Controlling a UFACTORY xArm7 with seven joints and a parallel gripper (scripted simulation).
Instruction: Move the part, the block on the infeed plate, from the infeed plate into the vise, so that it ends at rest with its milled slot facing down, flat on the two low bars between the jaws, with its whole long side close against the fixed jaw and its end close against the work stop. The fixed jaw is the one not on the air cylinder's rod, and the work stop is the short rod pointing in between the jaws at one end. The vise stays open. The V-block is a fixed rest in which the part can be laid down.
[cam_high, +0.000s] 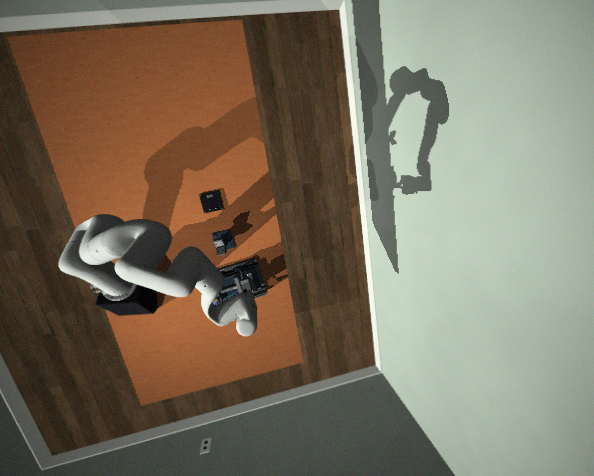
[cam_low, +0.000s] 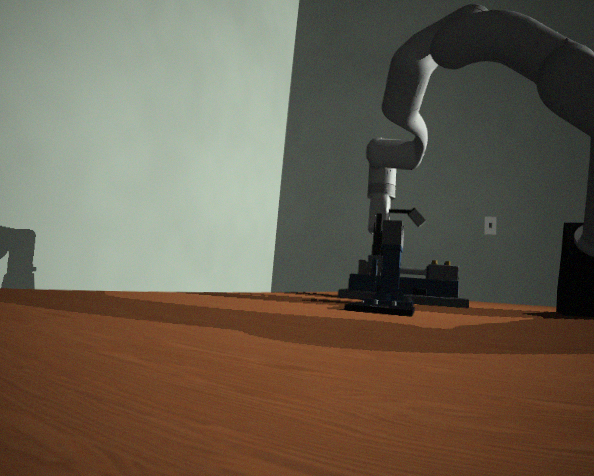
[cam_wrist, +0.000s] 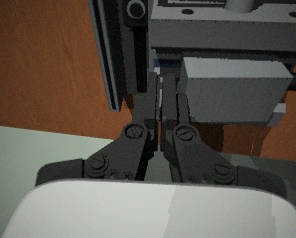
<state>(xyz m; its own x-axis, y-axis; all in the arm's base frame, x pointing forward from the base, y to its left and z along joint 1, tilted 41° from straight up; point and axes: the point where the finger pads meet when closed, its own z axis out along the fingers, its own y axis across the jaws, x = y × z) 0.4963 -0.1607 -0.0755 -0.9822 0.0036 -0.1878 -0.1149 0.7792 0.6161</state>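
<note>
Right now my hand is 40 mm to the right of the grey part and 30 mm above it. Round my hand: grey jaw: 50 mm below, 40 mm to the left, 40 mm behind; dark rail: 90 mm below, 60 mm to the right, 60 mm behind; work stop: 90 mm to the left, 40 mm below, 10 mm behind.
</note>
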